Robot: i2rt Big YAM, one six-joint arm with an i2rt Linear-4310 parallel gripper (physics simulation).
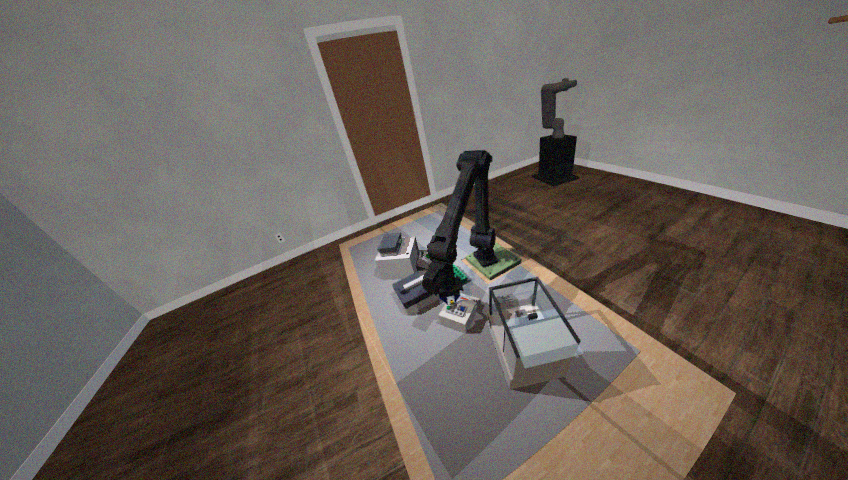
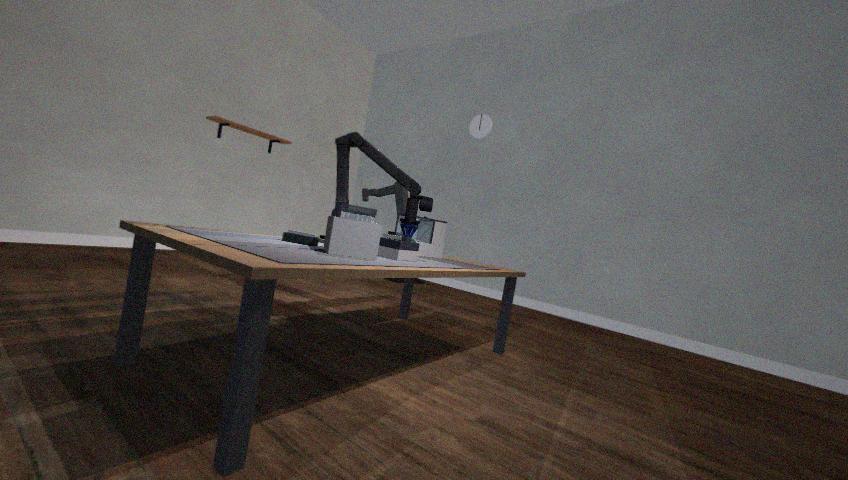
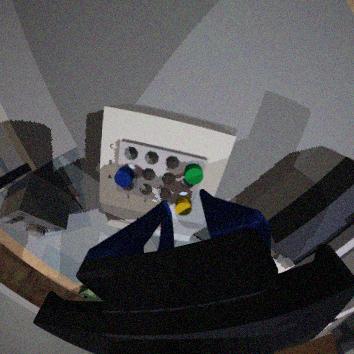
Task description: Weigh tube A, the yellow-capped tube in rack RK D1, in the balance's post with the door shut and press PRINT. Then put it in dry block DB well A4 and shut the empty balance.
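Places are measured from the arm's base along level axes (x ahead, y left, z up), in metres.
Pixels of known places: gripper, fingertip midpoint: (image 1: pixel 451 302) (image 3: pixel 184 200); arm's base at its link origin: (image 1: pixel 485 258).
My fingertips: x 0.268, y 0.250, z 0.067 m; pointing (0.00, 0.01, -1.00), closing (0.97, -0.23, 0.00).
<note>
Ahead of a thing's pixels: the offset from my fingertips to its middle.
The yellow-capped tube A {0.004 m back, 0.003 m right, 0.019 m down} (image 3: pixel 183 205) (image 1: pixel 452 302) stands in the white dry block {0.030 m back, 0.006 m left, 0.048 m down} (image 3: pixel 165 122) (image 1: pixel 455 321), apparently at the fourth place of the row nearest my gripper, A4. My gripper (image 3: pixel 184 200) (image 1: pixel 450 296) (image 2: pixel 408 233) is partly open, its blue fingertips apart on either side of the yellow cap and not clamped on it. Arm and fingers partly hide that side of the block. The glass-walled balance (image 1: pixel 518 375) (image 3: pixel 37 200) stands beside the block. I can make out no tube in it; its door's position is unclear.
A blue-capped tube {0.028 m back, 0.043 m left, 0.019 m down} (image 3: pixel 124 176) and a green-capped tube {0.018 m ahead, 0.017 m left, 0.019 m down} (image 3: pixel 193 174) also stand in the block. A dark device {0.098 m ahead, 0.167 m right, 0.032 m down} (image 1: pixel 408 293) lies on its other side. A green rack {0.074 m back, 0.210 m right, 0.068 m down} (image 1: pixel 458 274) is behind the gripper. A white instrument {0.108 m ahead, 0.393 m right, 0.012 m up} (image 1: pixel 397 259) (image 2: pixel 352 237) stands towards the table's far end.
</note>
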